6 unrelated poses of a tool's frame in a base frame.
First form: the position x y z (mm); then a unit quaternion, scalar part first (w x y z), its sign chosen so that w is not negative.
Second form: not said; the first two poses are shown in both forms.
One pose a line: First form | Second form
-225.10 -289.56 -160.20 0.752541 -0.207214 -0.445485 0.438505 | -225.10 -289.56 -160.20 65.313 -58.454 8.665
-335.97 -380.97 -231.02 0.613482 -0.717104 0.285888 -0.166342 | -335.97 -380.97 -231.02 14.768 36.110 -103.744
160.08 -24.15 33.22 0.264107 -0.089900 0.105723 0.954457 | 160.08 -24.15 33.22 148.217 -6.648 -14.536
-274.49 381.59 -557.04 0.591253 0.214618 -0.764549 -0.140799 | -274.49 381.59 -557.04 142.238 -74.692 171.617
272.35 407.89 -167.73 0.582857 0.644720 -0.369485 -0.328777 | 272.35 407.89 -167.73 10.338 -58.721 101.596
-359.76 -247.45 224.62 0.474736 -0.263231 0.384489 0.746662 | -359.76 -247.45 224.62 114.257 -1.606 -55.530
